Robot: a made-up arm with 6 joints. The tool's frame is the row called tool.
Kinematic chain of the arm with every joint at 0, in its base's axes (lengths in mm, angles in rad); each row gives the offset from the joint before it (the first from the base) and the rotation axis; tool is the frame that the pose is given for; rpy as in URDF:
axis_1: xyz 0 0 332.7 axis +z
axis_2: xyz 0 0 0 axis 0 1 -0.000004
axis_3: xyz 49.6 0 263.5 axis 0 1 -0.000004
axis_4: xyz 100.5 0 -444.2 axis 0 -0.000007 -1
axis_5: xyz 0 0 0 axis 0 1 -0.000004
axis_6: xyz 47.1 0 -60.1 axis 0 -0.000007 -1
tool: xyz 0 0 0 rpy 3.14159 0 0
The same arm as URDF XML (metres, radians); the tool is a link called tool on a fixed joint. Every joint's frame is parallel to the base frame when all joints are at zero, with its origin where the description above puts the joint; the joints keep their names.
<robot name="arm">
<joint name="tool_fixed" type="fixed"><parent link="link6"/><child link="tool"/><origin xyz="0 0 0" rpy="3.1416 0 0"/></joint>
<joint name="axis_6" type="continuous"><parent link="link5"/><child link="link6"/><origin xyz="0.0471 0 -0.0601" rpy="0 0 0"/><axis xyz="0 0 -1"/></joint>
<joint name="axis_5" type="continuous"><parent link="link4"/><child link="link5"/><origin xyz="0 0 0" rpy="0 0 0"/><axis xyz="0 1 0"/></joint>
<joint name="axis_4" type="continuous"><parent link="link3"/><child link="link4"/><origin xyz="0.1005 0 -0.4442" rpy="0 0 0"/><axis xyz="0 0 -1"/></joint>
<joint name="axis_3" type="continuous"><parent link="link2"/><child link="link3"/><origin xyz="0.0496 0 0.2635" rpy="0 0 0"/><axis xyz="0 1 0"/></joint>
<joint name="axis_2" type="continuous"><parent link="link1"/><child link="link2"/><origin xyz="0 0 0" rpy="0 0 0"/><axis xyz="0 1 0"/></joint>
<joint name="axis_1" type="continuous"><parent link="base_link"/><child link="link1"/><origin xyz="0 0 0.3327" rpy="0 0 0"/><axis xyz="0 0 1"/></joint>
<link name="base_link"/>
<link name="link1"/>
<link name="link2"/>
<link name="link3"/>
<link name="link4"/>
<link name="link5"/>
<link name="link6"/>
<link name="tool"/>
</robot>

